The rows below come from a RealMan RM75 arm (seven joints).
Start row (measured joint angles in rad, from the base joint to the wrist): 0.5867, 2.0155, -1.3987, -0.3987, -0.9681, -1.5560, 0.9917
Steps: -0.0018, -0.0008, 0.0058, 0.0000, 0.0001, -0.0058, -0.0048; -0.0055, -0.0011, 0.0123, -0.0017, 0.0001, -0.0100, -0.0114; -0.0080, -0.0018, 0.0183, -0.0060, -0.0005, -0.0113, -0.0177; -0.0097, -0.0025, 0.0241, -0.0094, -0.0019, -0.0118, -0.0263; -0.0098, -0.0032, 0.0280, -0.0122, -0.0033, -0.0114, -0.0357; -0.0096, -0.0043, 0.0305, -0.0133, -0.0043, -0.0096, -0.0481; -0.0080, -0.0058, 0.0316, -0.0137, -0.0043, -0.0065, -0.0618; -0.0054, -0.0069, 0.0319, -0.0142, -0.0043, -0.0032, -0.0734; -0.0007, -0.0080, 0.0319, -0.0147, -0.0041, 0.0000, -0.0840; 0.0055, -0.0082, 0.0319, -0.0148, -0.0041, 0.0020, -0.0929; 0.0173, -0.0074, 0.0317, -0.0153, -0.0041, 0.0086, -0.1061; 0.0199, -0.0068, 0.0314, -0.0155, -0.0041, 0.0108, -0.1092; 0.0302, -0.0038, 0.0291, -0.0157, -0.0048, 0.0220, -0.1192; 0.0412, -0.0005, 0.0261, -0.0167, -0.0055, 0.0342, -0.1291; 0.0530, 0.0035, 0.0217, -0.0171, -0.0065, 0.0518, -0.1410; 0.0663, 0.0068, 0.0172, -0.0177, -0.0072, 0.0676, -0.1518; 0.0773, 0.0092, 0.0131, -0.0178, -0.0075, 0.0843, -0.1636; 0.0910, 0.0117, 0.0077, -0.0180, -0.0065, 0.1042, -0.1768; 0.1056, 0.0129, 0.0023, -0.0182, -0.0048, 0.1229, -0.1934; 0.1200, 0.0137, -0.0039, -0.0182, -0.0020, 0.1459, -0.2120; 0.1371, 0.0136, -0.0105, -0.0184, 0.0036, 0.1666, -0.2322; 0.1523, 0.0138, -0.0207, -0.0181, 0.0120, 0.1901, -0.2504
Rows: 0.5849, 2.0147, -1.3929, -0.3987, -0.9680, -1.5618, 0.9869; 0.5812, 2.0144, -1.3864, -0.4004, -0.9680, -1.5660, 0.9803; 0.5787, 2.0137, -1.3804, -0.4047, -0.9686, -1.5673, 0.9740; 0.5770, 2.0130, -1.3746, -0.4081, -0.9700, -1.5678, 0.9654; 0.5769, 2.0123, -1.3707, -0.4109, -0.9714, -1.5674, 0.9560; 0.5771, 2.0112, -1.3682, -0.4120, -0.9724, -1.5656, 0.9436; 0.5787, 2.0097, -1.3671, -0.4124, -0.9724, -1.5625, 0.9299; 0.5813, 2.0086, -1.3668, -0.4129, -0.9724, -1.5592, 0.9183; 0.5860, 2.0075, -1.3668, -0.4134, -0.9722, -1.5560, 0.9077; 0.5922, 2.0073, -1.3668, -0.4135, -0.9722, -1.5540, 0.8988; 0.6040, 2.0081, -1.3670, -0.4140, -0.9722, -1.5474, 0.8856; 0.6066, 2.0087, -1.3673, -0.4142, -0.9722, -1.5452, 0.8825; 0.6169, 2.0117, -1.3696, -0.4144, -0.9729, -1.5340, 0.8725; 0.6279, 2.0150, -1.3726, -0.4154, -0.9736, -1.5218, 0.8626; 0.6397, 2.0190, -1.3770, -0.4158, -0.9746, -1.5042, 0.8507; 0.6530, 2.0223, -1.3815, -0.4164, -0.9753, -1.4884, 0.8399; 0.6640, 2.0247, -1.3856, -0.4165, -0.9756, -1.4717, 0.8281; 0.6777, 2.0272, -1.3910, -0.4167, -0.9746, -1.4518, 0.8149; 0.6923, 2.0284, -1.3964, -0.4169, -0.9729, -1.4331, 0.7983; 0.7067, 2.0292, -1.4026, -0.4169, -0.9701, -1.4101, 0.7797; 0.7238, 2.0291, -1.4092, -0.4171, -0.9645, -1.3894, 0.7595; 0.7390, 2.0293, -1.4194, -0.4168, -0.9561, -1.3659, 0.7413
